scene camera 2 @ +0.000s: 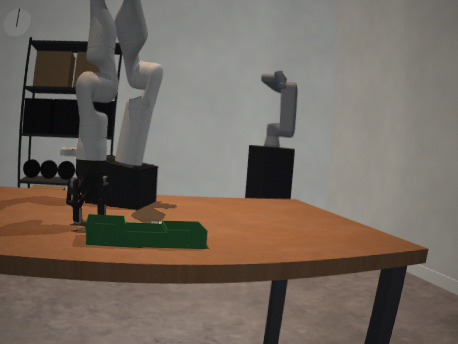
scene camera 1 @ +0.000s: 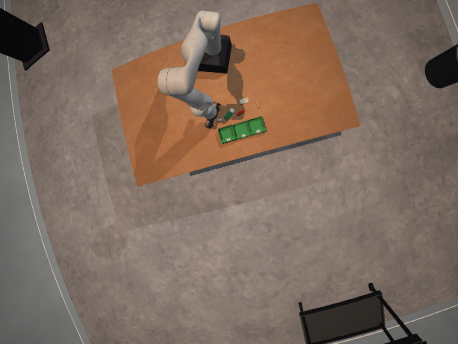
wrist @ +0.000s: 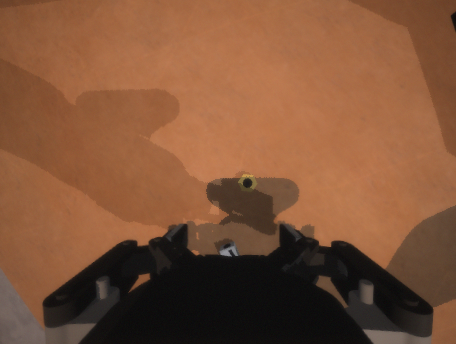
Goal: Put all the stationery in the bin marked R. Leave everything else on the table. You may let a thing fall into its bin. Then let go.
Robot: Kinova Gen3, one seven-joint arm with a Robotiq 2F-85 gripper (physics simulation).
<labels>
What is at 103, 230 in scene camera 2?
A green three-part bin.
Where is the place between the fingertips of the gripper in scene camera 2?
90, 221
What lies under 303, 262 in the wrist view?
The gripper.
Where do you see a green three-part bin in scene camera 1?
At 254, 126
</labels>
